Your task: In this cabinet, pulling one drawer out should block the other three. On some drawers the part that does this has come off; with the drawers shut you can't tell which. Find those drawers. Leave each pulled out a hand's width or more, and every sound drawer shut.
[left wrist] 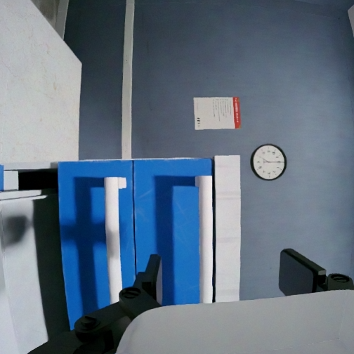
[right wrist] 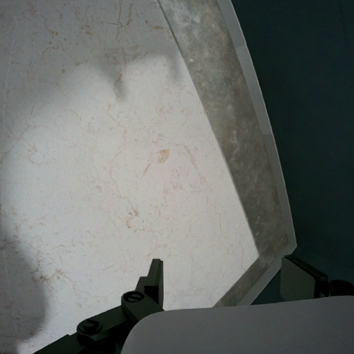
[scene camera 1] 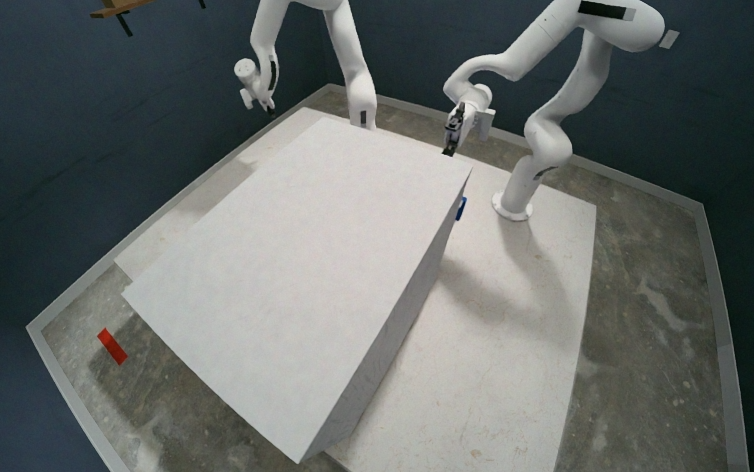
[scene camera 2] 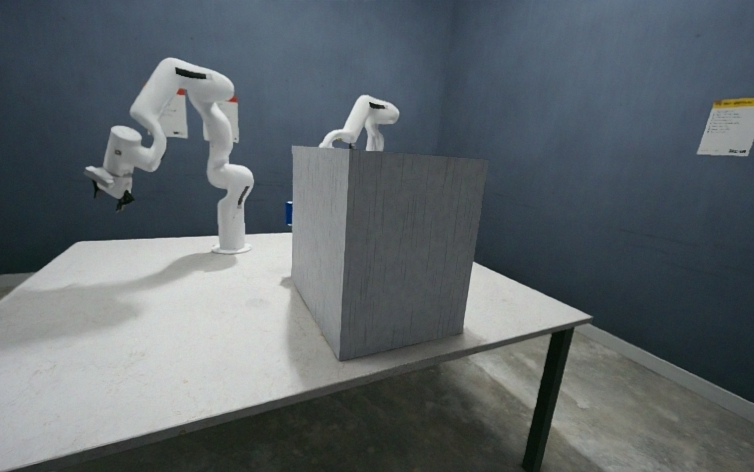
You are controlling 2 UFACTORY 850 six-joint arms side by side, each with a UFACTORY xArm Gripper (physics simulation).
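Note:
The cabinet point(scene camera 1: 300, 239) point(scene camera 2: 411, 244) point(left wrist: 227, 200) has its drawer fronts toward the arms. In the left wrist view, the blue top drawer point(left wrist: 185, 235) and the second drawer point(left wrist: 87, 240) look shut. A lower drawer point(left wrist: 10, 181) is pulled out at the left edge; its blue front also shows in scene camera 1 point(scene camera 1: 461, 208) and scene camera 2 point(scene camera 2: 288, 213). My left gripper point(scene camera 1: 448, 151) point(left wrist: 221, 271) is open near the top drawer's white handle point(left wrist: 205, 240), which lies between its fingers in that view. My right gripper point(scene camera 1: 270, 112) point(scene camera 2: 108, 201) point(right wrist: 223, 277) is open and empty, away from the cabinet.
The cabinet stands on the white table point(scene camera 1: 500, 311) point(scene camera 2: 166, 345) point(right wrist: 125, 175). The left arm's base point(scene camera 1: 511, 208) is close to the pulled-out drawer. A clock point(left wrist: 268, 162) and a poster point(left wrist: 217, 113) hang on the wall. A red strip point(scene camera 1: 112, 346) shows beyond the cabinet's lower left.

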